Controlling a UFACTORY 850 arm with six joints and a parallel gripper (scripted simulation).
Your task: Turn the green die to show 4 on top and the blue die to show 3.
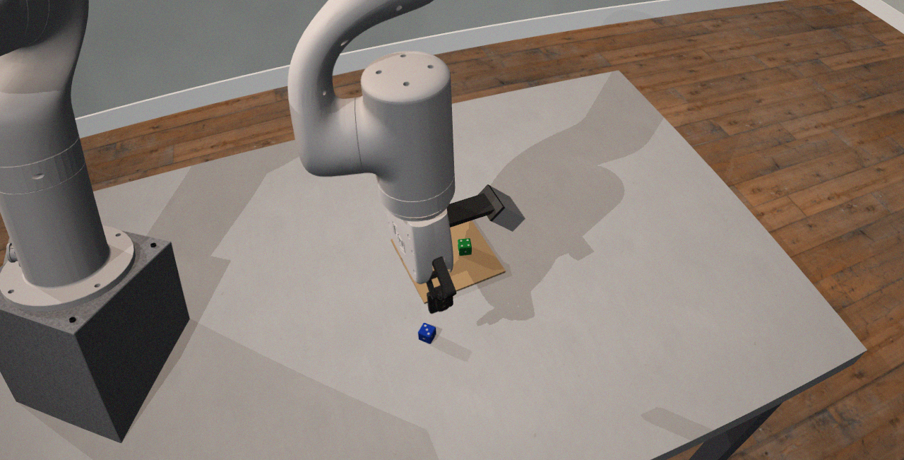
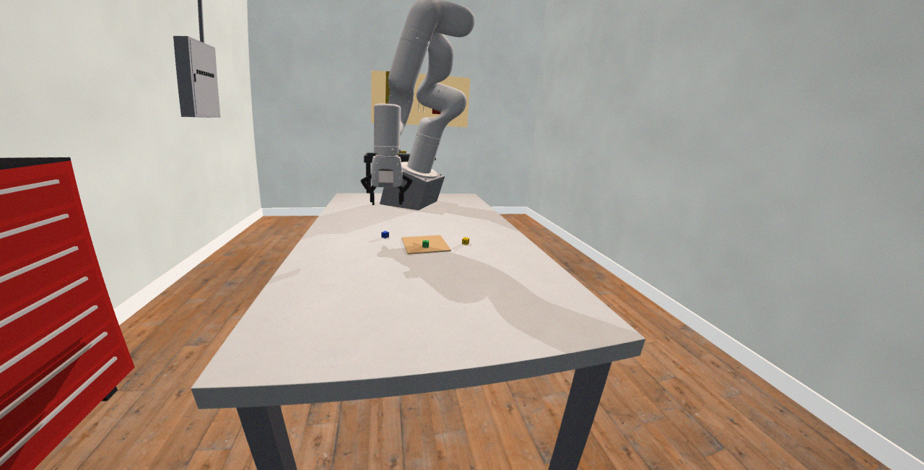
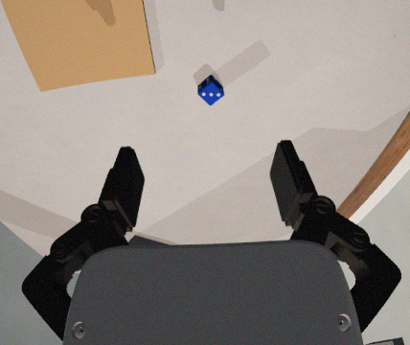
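The blue die lies 120 mm below my hand, 10 mm to the right of it and 10 mm behind it. The rest, counted from my hand: tan mat (130 mm to the left, 130 mm below, 50 mm ahead); then yellow die (270 mm to the left, 120 mm below, 40 mm ahead); then green die (140 mm to the left, 120 mm below, 80 mm ahead).
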